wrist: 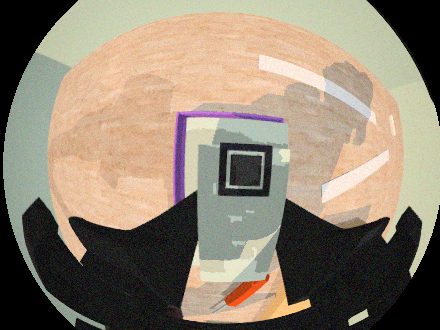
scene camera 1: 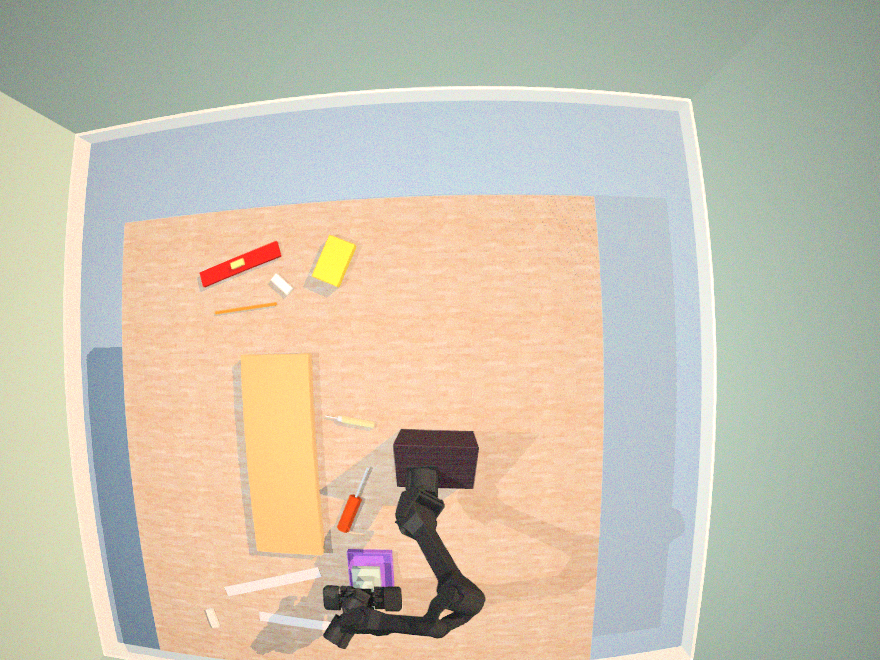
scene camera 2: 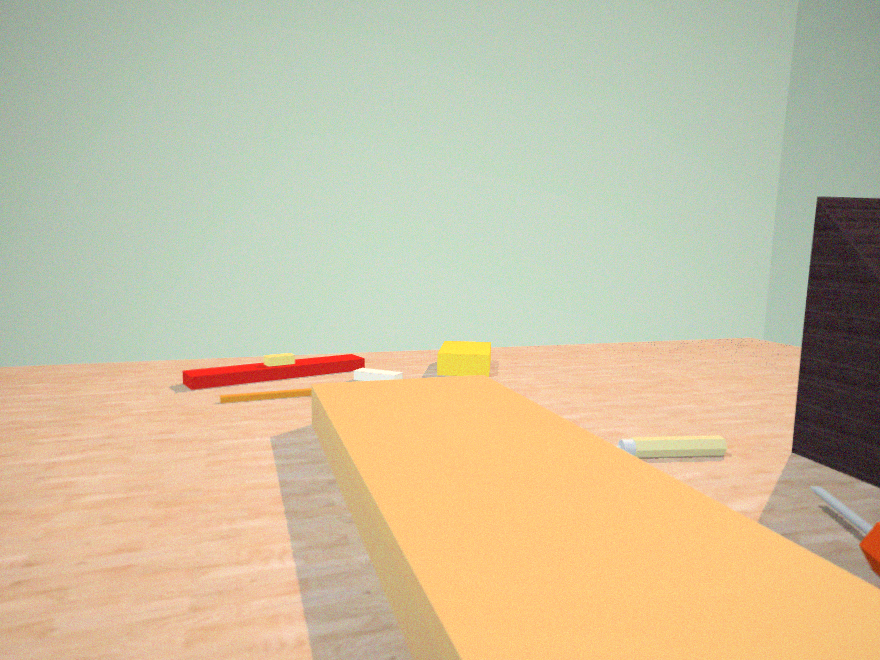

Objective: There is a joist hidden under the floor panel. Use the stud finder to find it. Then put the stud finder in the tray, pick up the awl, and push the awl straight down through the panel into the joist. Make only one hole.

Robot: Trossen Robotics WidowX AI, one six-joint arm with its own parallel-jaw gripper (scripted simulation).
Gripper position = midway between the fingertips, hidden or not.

In view: my gripper (scene camera 1: 367,593), a stud finder (wrist: 238,226) and an awl (scene camera 2: 678,445).
My gripper is seen too in the wrist view (wrist: 236,196). Scene camera 2 misses the stud finder: it is out of frame.
